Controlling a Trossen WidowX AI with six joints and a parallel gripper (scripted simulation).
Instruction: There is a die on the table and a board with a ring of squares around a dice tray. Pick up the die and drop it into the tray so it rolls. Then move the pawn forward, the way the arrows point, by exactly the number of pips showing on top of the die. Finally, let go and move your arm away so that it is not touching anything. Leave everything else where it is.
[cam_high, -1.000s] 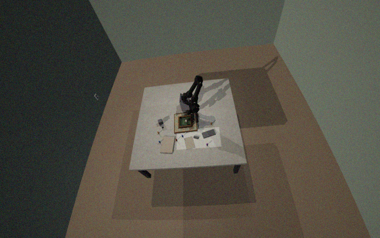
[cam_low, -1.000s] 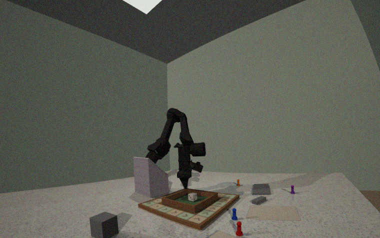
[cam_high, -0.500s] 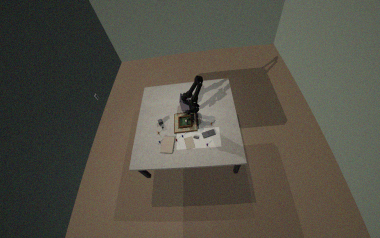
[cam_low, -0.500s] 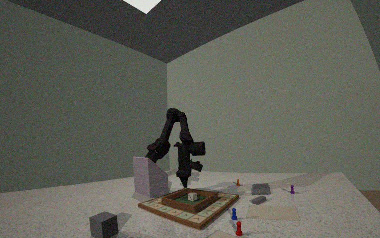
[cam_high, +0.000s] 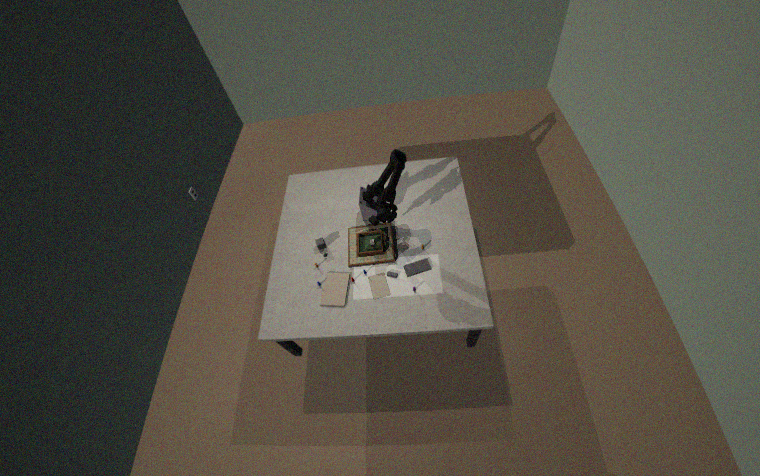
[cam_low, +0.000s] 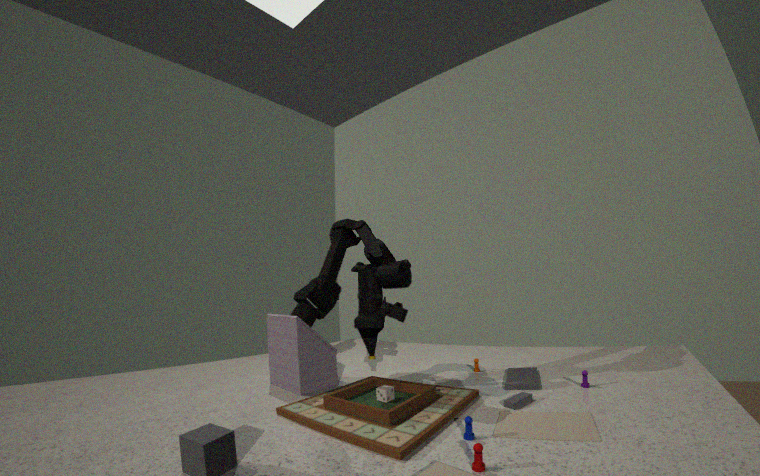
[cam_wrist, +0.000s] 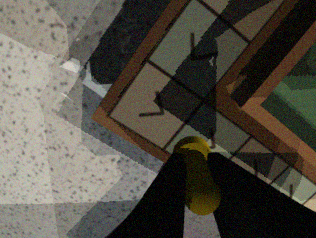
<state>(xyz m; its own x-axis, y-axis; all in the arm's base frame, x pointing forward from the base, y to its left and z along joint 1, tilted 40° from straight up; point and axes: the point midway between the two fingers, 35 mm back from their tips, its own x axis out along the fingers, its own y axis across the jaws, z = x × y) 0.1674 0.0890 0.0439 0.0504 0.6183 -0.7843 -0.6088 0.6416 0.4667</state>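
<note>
Now: gripper tip 100 mm short of the white die, 90 mm to the left of it and 50 mm above it. Round my gripper tip: grey bar (330 mm ahead, 20 mm to the left, 70 mm below); green dice tray (100 mm ahead, 100 mm to the right, 70 mm below); yellow pawn (10 mm above).
</note>
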